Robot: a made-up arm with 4 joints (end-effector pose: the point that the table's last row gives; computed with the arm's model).
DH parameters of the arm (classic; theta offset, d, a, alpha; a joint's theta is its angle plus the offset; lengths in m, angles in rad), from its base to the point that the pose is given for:
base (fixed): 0 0 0 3.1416
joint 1: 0 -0.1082 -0.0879 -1.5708
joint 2: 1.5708 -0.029 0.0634 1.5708
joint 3: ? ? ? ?
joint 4: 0.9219 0 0.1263 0
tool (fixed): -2.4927 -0.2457 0 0
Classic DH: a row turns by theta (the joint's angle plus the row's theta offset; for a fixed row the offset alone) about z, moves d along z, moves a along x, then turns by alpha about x.
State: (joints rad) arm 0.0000 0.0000 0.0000 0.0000
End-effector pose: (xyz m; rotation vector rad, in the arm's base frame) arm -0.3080 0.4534 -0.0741 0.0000 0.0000 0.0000
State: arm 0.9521 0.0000 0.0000 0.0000
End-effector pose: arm 0.1907 0.5139 -0.0741 0.0000 0.0000 -0.9521
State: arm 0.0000 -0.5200 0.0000 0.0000
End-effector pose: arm -0.3695 0.4534 0.0594 0.0000 0.5200 0.0000
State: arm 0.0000 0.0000 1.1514 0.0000
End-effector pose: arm -0.3080 0.4262 0.4592 1.1514 0.0000 0.0000
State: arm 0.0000 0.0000 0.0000 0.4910
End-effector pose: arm -0.3321 0.3970 -0.0741 0.0000 0.0000 0.4910
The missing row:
joint 3: -1.5708 -0.1195 0.3481 -1.5708
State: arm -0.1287 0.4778 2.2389 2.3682
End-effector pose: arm -0.3649 0.0371 0.4089 -0.8684 2.5064 -1.4143
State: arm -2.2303 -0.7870 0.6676 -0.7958
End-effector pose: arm -0.3955 -0.3922 0.3195 -0.7550 0.7085 1.0505
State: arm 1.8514 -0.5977 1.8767 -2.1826
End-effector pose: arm 0.0864 -0.2305 0.5261 -1.8024 -0.7360 1.0030
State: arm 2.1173 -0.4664 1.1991 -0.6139
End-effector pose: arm 0.3887 -0.1847 0.5459 1.6320 -0.7234 -2.4971
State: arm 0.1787 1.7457 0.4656 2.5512
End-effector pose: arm 0.0398 0.3420 0.0403 -2.1036 -0.8948 1.9427
